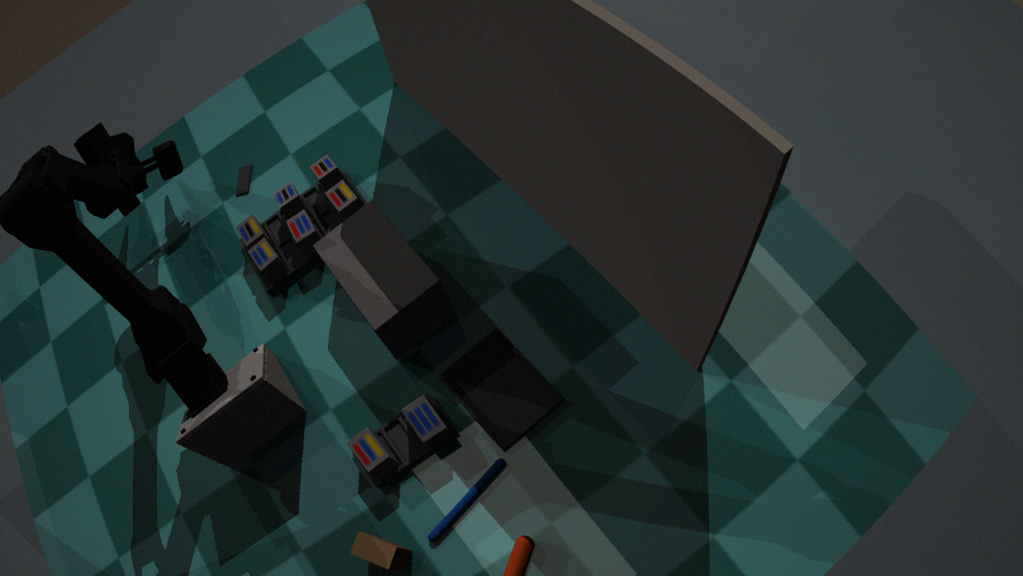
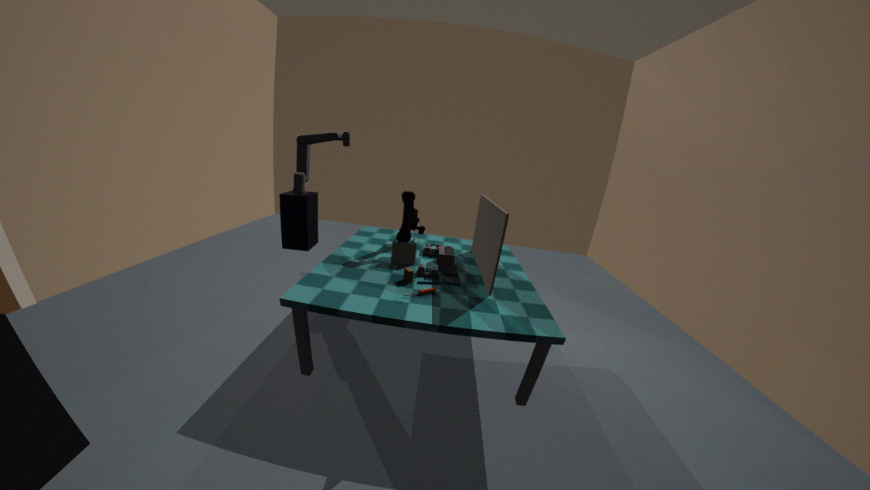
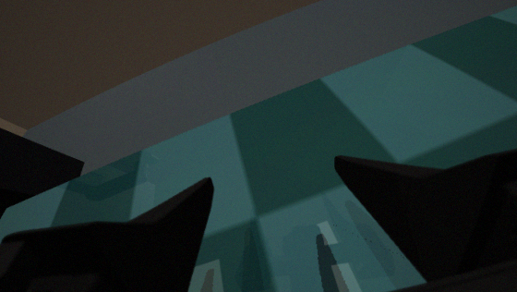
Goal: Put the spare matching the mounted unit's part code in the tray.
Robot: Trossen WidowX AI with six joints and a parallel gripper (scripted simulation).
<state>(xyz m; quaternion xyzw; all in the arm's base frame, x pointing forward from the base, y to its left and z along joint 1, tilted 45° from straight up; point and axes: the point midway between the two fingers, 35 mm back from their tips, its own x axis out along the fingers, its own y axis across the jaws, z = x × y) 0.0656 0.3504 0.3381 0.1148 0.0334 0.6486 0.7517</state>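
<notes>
My gripper tip is 140 mm short of the dark spare and 710 mm to the left of it. Also, from my gripper tip: dark upright board (460 mm ahead, 540 mm to the right, 170 mm above); then dark flat tray (240 mm ahead, 730 mm to the right, 50 mm below); then brown block (10 mm behind, 810 mm to the right, 20 mm below).
</notes>
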